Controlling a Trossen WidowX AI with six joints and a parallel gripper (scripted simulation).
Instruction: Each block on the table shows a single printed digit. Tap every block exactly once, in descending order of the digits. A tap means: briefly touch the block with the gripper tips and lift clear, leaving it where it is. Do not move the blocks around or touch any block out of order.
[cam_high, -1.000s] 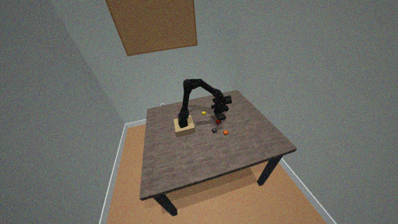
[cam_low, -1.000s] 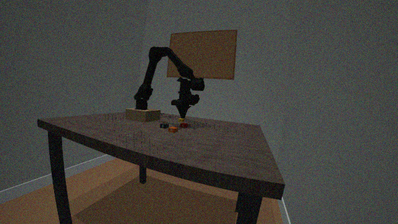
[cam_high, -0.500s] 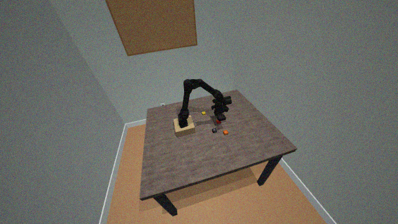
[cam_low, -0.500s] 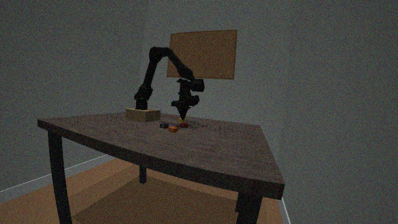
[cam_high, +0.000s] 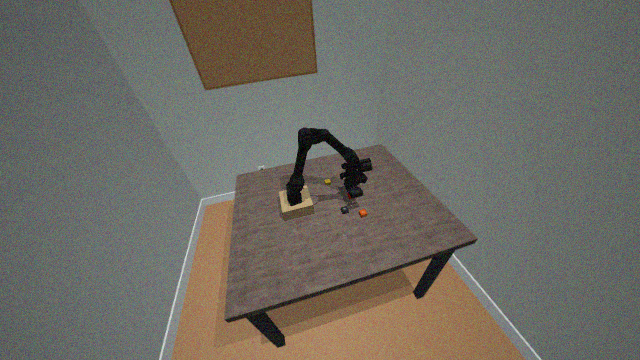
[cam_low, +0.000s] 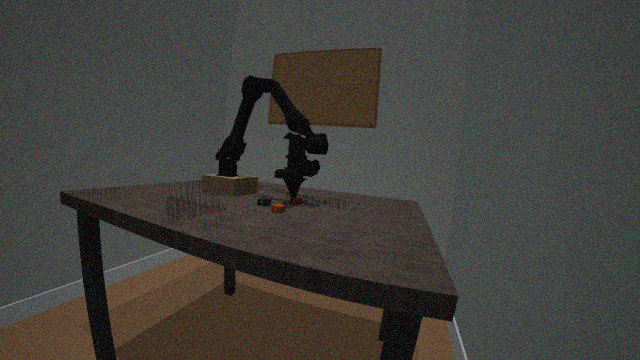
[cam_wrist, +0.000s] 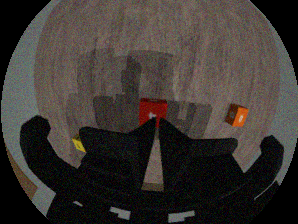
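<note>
Right now my gripper tip is 10 mm short of the red block, 10 mm to the right of it and 10 mm above it. Round my gripper tip: black block 80 mm behind, 70 mm to the right, 10 mm below; then orange block 10 mm behind, 140 mm to the right, 10 mm below; then yellow block 60 mm behind, 180 mm to the left, 10 mm below.
</note>
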